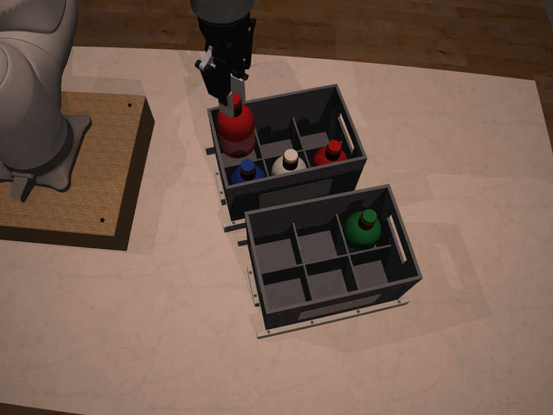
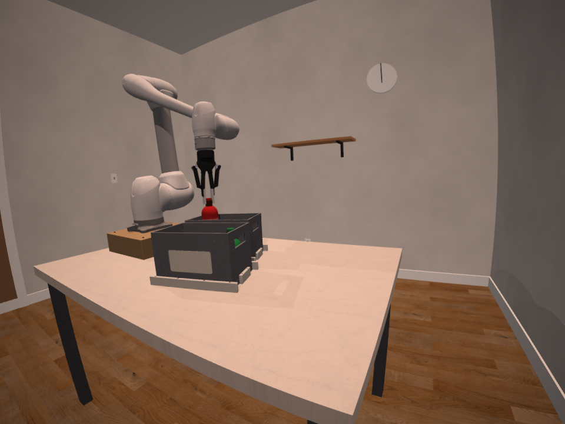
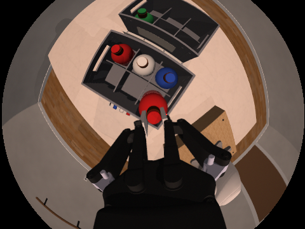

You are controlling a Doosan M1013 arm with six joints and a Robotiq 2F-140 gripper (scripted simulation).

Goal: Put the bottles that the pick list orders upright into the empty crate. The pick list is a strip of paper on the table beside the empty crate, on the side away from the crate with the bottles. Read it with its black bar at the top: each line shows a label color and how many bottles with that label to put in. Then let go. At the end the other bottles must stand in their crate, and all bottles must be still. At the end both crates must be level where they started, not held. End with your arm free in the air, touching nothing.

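The blue bottle lies 4 cm ahead of my hand, 8 cm to the right of it and 17 cm below it. From my hand the other things lie so: green bottle (27 cm ahead, 15 cm to the right, 17 cm below); then pick list (4 cm ahead, 13 cm to the left, 26 cm below); then white bottle (12 cm ahead, 5 cm to the right, 17 cm below).
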